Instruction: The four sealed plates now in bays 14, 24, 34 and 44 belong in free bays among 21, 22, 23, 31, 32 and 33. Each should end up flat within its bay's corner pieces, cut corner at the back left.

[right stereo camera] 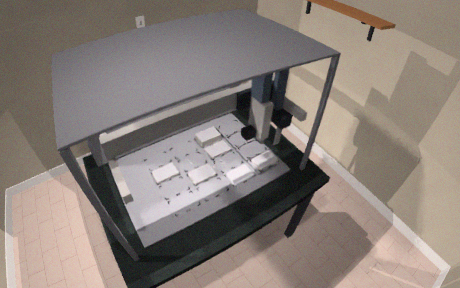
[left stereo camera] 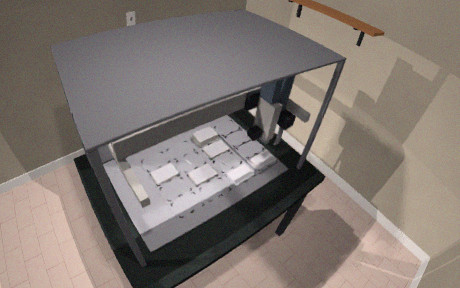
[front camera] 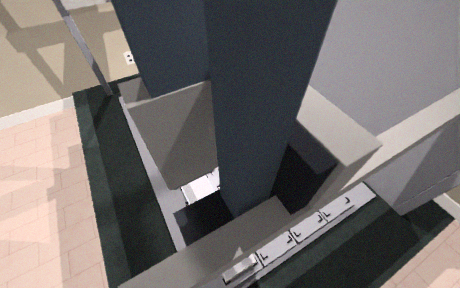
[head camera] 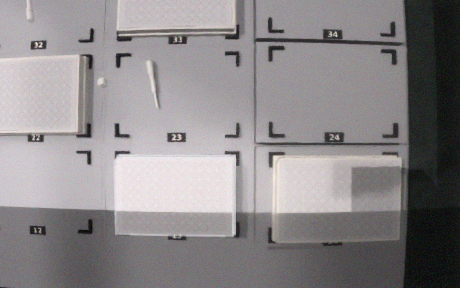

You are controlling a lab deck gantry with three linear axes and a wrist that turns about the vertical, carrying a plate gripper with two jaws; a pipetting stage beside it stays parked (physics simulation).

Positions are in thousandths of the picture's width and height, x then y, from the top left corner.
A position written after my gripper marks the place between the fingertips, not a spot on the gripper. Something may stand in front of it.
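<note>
There is a bay 23 (head camera: 438, 321) that I can see, and a white plate (head camera: 401, 679) too. I also see my own gripper (front camera: 518, 835).
</note>
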